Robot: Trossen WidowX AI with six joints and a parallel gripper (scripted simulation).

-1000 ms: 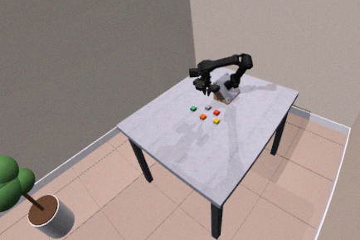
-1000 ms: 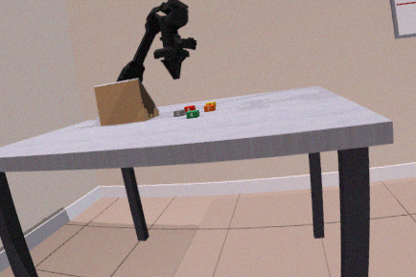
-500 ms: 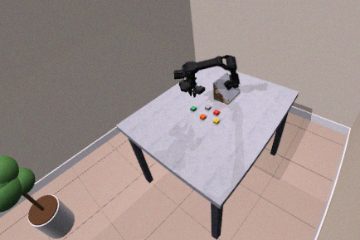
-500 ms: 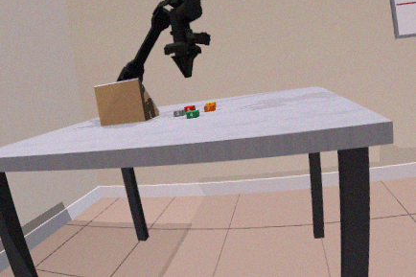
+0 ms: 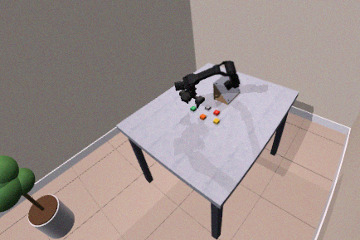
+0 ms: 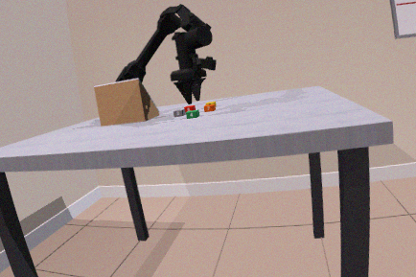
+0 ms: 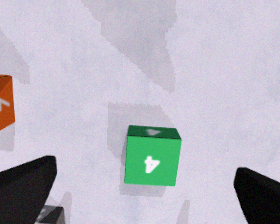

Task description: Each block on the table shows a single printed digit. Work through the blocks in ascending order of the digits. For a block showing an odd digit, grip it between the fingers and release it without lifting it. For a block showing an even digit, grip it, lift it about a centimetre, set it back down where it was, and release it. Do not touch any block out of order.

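The green block lies 10 mm behind my gripper tip and 30 mm below it. Round my gripper tip: orange block: 20 mm ahead, 110 mm to the left, 30 mm below; grey block: 80 mm behind, 70 mm to the left, 30 mm below; red block: 70 mm behind, 160 mm to the left, 30 mm below.
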